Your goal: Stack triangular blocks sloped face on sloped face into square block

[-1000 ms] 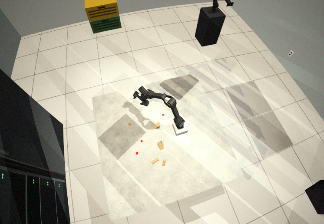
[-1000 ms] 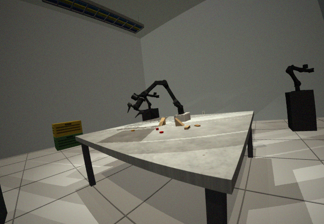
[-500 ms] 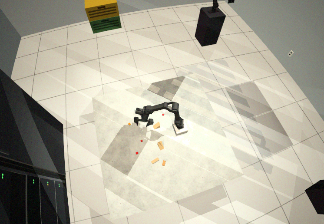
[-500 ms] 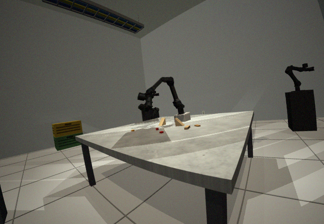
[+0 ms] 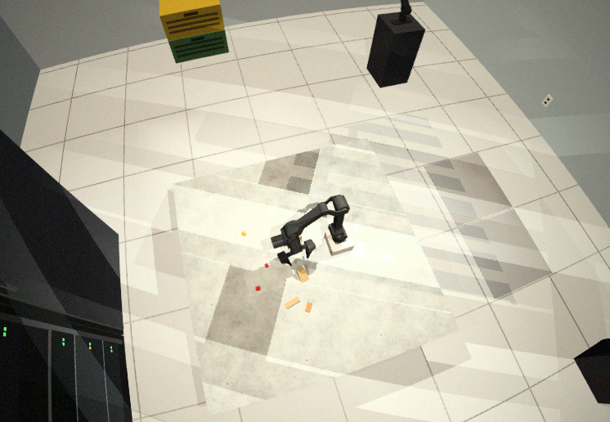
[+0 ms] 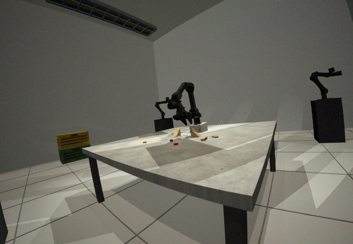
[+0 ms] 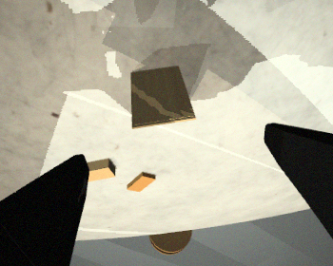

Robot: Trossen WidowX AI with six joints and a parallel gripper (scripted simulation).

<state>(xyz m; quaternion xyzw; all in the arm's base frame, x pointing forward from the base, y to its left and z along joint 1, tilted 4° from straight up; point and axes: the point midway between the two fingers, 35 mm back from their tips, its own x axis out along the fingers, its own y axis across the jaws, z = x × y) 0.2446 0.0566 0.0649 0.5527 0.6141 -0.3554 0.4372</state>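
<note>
Right now the triangular block is 30 mm to the left of my gripper tip and 80 mm below it. From my gripper tip the other things lie so: flat tan slab (100 mm ahead, 170 mm to the left, 90 mm below); then orange cube (230 mm ahead, 280 mm to the right, 90 mm below).
</note>
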